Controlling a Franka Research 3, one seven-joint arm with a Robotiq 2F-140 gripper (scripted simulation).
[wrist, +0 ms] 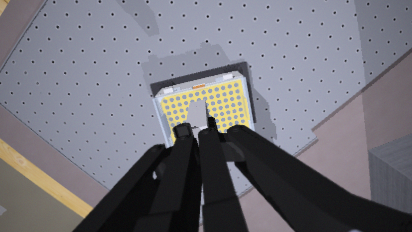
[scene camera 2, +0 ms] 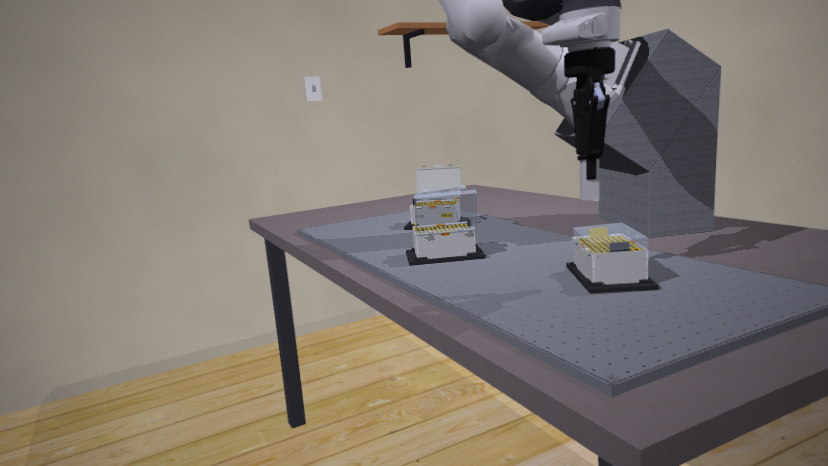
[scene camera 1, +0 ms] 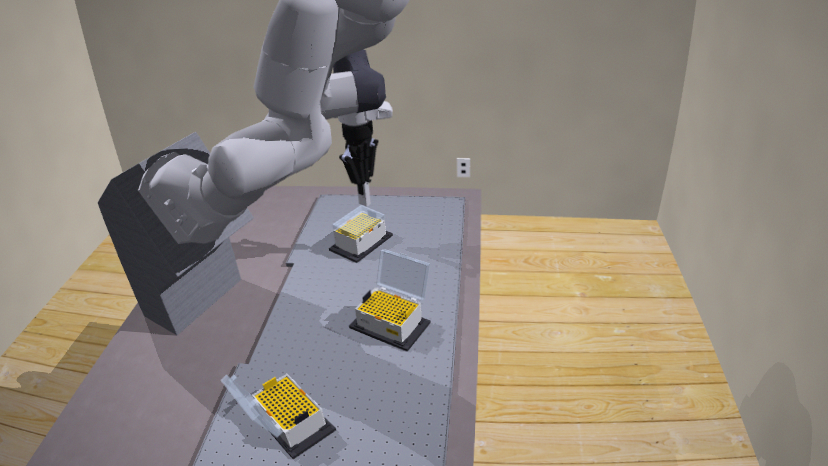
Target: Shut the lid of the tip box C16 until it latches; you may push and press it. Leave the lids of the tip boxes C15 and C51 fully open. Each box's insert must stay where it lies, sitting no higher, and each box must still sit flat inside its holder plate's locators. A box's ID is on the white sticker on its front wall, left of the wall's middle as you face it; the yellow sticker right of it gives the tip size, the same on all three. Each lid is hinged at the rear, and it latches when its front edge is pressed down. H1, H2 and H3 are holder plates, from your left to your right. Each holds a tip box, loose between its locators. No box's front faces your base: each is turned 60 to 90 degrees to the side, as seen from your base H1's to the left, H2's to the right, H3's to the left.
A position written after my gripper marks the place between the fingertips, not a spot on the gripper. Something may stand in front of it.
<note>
In view: my gripper (scene camera 2: 589, 199), a tip box (scene camera 2: 621, 267) and a black holder plate (wrist: 243, 65).
The tip box also shows in scene camera 1 (scene camera 1: 344, 242). My gripper shows as well in the wrist view (wrist: 200, 113) and in scene camera 1 (scene camera 1: 364, 203).
</note>
